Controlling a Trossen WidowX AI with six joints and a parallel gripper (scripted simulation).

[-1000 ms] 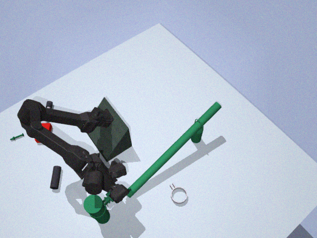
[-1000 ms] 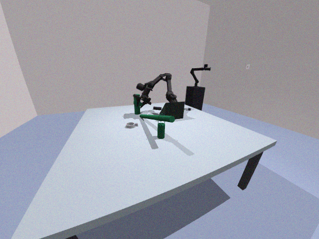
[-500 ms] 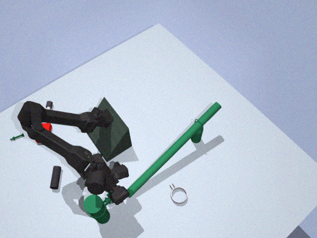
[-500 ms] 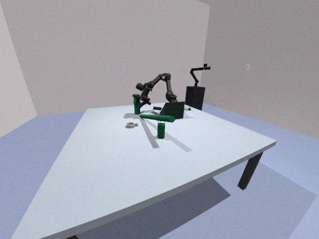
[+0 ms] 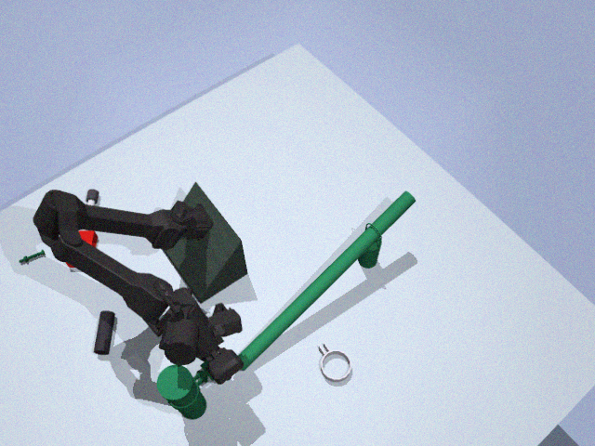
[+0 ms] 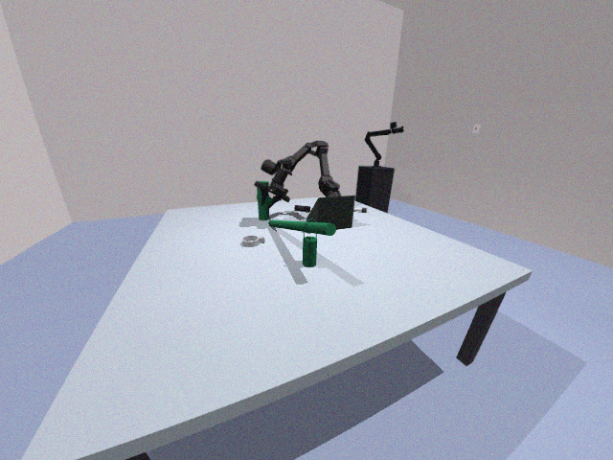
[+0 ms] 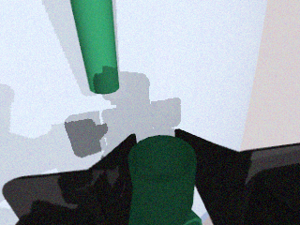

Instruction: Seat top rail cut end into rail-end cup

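Right now the green rail-end cup is 1 cm behind my gripper tip, 3 cm to the right of it and 3 cm above it. From my gripper tip the other things lie so: small green post: 8 cm behind, 45 cm to the left, 1 cm above; then small green bolt: 56 cm behind, 26 cm to the right, 9 cm below; then dark cylinder: 26 cm behind, 19 cm to the right, 8 cm below.
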